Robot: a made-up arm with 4 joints. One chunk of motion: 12 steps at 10 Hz.
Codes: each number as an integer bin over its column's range. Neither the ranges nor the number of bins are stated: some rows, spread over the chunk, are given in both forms.
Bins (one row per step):
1: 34 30 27 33 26 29
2: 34 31 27 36 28 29
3: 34 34 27 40 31 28
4: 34 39 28 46 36 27
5: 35 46 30 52 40 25
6: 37 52 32 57 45 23
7: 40 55 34 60 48 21
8: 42 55 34 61 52 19
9: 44 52 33 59 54 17
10: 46 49 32 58 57 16
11: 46 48 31 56 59 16
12: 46 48 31 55 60 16
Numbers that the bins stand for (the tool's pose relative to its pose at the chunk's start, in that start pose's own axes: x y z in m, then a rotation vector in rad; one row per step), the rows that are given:
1: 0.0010 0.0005 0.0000 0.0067 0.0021 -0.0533
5: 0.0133 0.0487 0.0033 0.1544 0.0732 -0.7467
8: 0.1000 0.0759 0.0078 0.2244 0.1341 -1.7867
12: 0.1495 0.0548 0.0044 0.1778 0.1748 -2.3067
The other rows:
2: 0.0010 0.0035 0.0000 0.0300 0.0122 -0.0533
3: 0.0010 0.0125 0.0000 0.0611 0.0275 -0.2267
4: 0.0010 0.0276 0.0011 0.1078 0.0529 -0.4000
6: 0.0381 0.0668 0.0056 0.1933 0.0986 -1.0933
7: 0.0752 0.0759 0.0078 0.2167 0.1138 -1.4400
9: 0.1248 0.0668 0.0067 0.2089 0.1443 -2.1333
10: 0.1495 0.0578 0.0056 0.2011 0.1595 -2.3067
11: 0.1495 0.0548 0.0044 0.1856 0.1697 -2.3067

